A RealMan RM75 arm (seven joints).
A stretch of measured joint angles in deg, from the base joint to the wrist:
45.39, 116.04, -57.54, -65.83, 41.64, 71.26, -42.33
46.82, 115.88, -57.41, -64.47, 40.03, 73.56, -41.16
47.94, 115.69, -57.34, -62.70, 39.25, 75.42, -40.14
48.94, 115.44, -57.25, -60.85, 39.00, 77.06, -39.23
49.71, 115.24, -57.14, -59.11, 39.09, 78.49, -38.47
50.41, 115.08, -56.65, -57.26, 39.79, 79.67, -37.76
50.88, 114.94, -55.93, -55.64, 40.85, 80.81, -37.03
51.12, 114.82, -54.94, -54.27, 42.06, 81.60, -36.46
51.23, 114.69, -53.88, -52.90, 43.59, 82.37, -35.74
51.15, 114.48, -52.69, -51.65, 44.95, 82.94, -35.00
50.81, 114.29, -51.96, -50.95, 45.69, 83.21, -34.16
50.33, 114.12, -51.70, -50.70, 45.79, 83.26, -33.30
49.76, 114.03, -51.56, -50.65, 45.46, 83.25, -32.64
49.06, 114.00, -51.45, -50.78, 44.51, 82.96, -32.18
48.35, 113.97, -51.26, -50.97, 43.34, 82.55, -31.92
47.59, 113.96, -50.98, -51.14, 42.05, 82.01, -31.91
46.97, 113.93, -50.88, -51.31, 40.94, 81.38, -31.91
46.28, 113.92, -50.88, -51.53, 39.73, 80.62, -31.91
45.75, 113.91, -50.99, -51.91, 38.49, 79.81, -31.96
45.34, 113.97, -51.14, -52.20, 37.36, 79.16, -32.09
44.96, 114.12, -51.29, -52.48, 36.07, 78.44, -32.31
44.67, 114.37, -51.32, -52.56, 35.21, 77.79, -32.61
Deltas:
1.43, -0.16, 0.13, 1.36, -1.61, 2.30, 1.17
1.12, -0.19, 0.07, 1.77, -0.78, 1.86, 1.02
1.00, -0.25, 0.09, 1.85, -0.25, 1.64, 0.91
0.77, -0.20, 0.11, 1.74, 0.09, 1.43, 0.76
0.70, -0.16, 0.49, 1.85, 0.70, 1.18, 0.71
0.47, -0.14, 0.72, 1.62, 1.06, 1.14, 0.73
0.24, -0.12, 0.99, 1.37, 1.21, 0.79, 0.57
0.11, -0.13, 1.06, 1.37, 1.53, 0.77, 0.72
-0.08, -0.21, 1.19, 1.25, 1.36, 0.57, 0.74
-0.34, -0.19, 0.73, 0.70, 0.74, 0.27, 0.84
-0.48, -0.17, 0.26, 0.25, 0.10, 0.05, 0.86
-0.57, -0.09, 0.14, 0.05, -0.33, -0.01, 0.66
-0.70, -0.03, 0.11, -0.13, -0.95, -0.29, 0.46
-0.71, -0.03, 0.19, -0.19, -1.17, -0.41, 0.26
-0.76, -0.01, 0.28, -0.17, -1.29, -0.54, 0.01
-0.62, -0.03, 0.10, -0.17, -1.11, -0.63, 0.00
-0.69, -0.01, 0.00, -0.22, -1.21, -0.76, 0.00
-0.53, -0.01, -0.11, -0.38, -1.24, -0.81, -0.05
-0.41, 0.06, -0.15, -0.29, -1.13, -0.65, -0.13
-0.38, 0.15, -0.15, -0.28, -1.29, -0.72, -0.22
-0.29, 0.25, -0.03, -0.08, -0.86, -0.65, -0.30

